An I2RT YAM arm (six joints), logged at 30 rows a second.
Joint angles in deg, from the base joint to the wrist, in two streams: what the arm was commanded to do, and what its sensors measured. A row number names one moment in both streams.
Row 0, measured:
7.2 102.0 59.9 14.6 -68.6 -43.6
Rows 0 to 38, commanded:
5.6 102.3 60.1 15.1 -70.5 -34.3
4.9 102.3 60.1 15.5 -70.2 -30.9
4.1 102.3 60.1 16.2 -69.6 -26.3
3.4 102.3 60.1 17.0 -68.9 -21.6
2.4 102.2 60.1 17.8 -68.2 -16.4
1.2 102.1 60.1 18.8 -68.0 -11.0
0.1 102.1 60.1 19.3 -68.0 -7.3
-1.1 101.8 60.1 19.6 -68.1 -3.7
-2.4 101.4 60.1 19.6 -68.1 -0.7
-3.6 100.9 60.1 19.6 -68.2 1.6
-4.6 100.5 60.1 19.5 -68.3 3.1
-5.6 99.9 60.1 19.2 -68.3 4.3
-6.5 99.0 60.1 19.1 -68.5 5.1
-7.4 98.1 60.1 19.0 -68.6 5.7
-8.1 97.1 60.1 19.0 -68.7 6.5
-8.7 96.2 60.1 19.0 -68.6 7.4
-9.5 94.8 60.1 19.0 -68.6 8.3
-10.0 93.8 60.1 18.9 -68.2 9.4
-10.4 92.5 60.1 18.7 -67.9 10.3
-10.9 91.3 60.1 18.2 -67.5 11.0
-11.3 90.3 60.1 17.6 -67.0 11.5
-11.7 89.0 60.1 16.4 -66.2 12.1
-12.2 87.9 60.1 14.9 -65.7 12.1
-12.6 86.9 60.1 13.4 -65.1 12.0
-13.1 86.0 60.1 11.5 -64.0 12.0
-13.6 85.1 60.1 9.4 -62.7 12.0
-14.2 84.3 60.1 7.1 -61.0 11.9
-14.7 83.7 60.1 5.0 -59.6 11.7
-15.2 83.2 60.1 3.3 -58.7 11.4
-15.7 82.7 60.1 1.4 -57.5 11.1
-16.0 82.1 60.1 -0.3 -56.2 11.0
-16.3 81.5 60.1 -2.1 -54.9 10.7
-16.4 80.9 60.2 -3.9 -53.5 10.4
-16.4 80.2 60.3 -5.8 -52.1 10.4
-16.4 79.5 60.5 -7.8 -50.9 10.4
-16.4 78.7 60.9 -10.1 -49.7 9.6
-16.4 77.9 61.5 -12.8 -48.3 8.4
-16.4 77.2 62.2 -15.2 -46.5 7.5
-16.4 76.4 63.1 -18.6 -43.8 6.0
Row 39, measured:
-16.4 80.0 60.1 -15.5 -51.3 9.3
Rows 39 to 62, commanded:
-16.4 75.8 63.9 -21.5 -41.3 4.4
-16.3 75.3 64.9 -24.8 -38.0 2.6
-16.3 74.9 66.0 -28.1 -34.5 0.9
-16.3 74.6 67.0 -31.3 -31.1 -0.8
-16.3 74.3 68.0 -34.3 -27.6 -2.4
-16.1 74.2 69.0 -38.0 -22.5 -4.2
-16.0 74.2 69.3 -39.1 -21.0 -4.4
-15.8 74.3 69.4 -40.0 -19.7 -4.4
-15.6 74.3 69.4 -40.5 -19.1 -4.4
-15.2 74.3 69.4 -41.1 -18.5 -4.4
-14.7 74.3 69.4 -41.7 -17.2 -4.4
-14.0 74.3 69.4 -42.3 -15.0 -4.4
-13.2 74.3 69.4 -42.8 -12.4 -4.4
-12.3 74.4 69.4 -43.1 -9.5 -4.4
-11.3 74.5 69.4 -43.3 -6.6 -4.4
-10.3 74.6 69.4 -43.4 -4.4 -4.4
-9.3 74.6 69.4 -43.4 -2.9 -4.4
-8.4 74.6 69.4 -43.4 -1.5 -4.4
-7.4 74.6 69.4 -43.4 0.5 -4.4
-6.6 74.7 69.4 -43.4 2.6 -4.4
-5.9 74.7 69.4 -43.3 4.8 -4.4
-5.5 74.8 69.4 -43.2 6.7 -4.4
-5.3 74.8 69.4 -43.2 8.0 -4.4
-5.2 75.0 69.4 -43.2 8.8 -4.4
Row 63, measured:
-5.6 75.0 67.9 -43.4 0.2 -4.0
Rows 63 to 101, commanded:
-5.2 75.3 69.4 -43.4 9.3 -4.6
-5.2 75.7 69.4 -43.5 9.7 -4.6
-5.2 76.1 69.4 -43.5 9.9 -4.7
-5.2 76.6 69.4 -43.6 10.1 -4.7
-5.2 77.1 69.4 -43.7 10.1 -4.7
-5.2 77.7 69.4 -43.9 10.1 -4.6
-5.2 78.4 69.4 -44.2 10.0 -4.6
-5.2 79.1 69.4 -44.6 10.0 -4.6
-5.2 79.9 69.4 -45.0 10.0 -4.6
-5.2 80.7 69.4 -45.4 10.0 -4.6
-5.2 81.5 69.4 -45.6 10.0 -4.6
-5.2 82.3 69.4 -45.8 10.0 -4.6
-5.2 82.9 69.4 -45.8 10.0 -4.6
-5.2 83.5 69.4 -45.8 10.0 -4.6
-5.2 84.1 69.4 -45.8 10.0 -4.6
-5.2 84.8 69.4 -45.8 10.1 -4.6
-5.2 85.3 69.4 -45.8 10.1 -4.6
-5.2 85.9 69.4 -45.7 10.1 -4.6
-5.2 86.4 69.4 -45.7 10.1 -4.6
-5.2 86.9 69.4 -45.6 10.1 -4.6
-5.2 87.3 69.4 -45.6 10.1 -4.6
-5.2 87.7 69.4 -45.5 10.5 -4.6
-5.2 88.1 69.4 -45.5 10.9 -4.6
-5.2 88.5 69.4 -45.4 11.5 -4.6
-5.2 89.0 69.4 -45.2 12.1 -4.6
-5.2 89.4 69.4 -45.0 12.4 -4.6
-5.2 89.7 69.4 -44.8 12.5 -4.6
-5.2 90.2 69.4 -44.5 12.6 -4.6
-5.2 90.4 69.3 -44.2 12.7 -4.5
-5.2 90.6 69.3 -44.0 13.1 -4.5
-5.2 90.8 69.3 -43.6 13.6 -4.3
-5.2 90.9 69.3 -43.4 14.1 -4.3
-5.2 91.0 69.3 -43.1 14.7 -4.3
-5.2 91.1 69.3 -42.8 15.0 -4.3
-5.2 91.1 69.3 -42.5 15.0 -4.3
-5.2 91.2 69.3 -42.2 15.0 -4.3
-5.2 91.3 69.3 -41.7 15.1 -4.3
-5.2 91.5 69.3 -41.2 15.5 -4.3
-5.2 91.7 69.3 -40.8 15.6 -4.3
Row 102, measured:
-5.2 90.8 68.4 -41.6 13.4 -4.5
